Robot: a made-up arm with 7 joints.
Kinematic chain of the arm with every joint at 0, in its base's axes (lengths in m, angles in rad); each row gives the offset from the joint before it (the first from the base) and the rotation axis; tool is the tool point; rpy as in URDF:
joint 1: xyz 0 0 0.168 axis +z
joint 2: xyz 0 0 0 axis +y
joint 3: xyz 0 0 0.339 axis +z
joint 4: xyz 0.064 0 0 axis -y
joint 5: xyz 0.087 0 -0.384 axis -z
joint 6: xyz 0 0 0 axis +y
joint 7: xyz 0.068 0 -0.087 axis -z
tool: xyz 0 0 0 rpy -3.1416 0 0
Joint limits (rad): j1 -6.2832..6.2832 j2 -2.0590..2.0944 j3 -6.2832..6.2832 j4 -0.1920..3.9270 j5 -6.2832..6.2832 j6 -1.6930..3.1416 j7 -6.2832..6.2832
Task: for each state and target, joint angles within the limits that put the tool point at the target. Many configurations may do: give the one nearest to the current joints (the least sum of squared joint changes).
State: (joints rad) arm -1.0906 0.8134 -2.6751 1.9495 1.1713 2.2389 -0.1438
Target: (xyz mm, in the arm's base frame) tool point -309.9 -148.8 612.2
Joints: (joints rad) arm -1.1562 0.7401 -2.4880 1.4746 1.0554 2.3189 -0.1438
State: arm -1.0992 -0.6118 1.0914 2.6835 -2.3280 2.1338 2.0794
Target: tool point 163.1 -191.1 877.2
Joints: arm -1.2255 0.0920 0.9762 2.4983 -2.1797 2.3290 2.0794
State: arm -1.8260 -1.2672 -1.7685 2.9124 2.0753 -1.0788 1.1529
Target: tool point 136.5 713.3 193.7
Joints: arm -1.8807 -1.3692 -1.7897 2.9195 2.0541 -1.0002 1.1529
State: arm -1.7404 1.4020 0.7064 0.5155 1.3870 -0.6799 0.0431
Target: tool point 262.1 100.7 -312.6
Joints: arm -1.2848 2.0944 0.7565 1.0381 1.2091 -0.3935 0.0431
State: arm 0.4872 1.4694 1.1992 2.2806 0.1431 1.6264 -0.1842
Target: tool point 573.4 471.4 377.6
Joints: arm 0.2289 1.1636 1.3104 2.4920 0.1779 1.6233 -0.1842
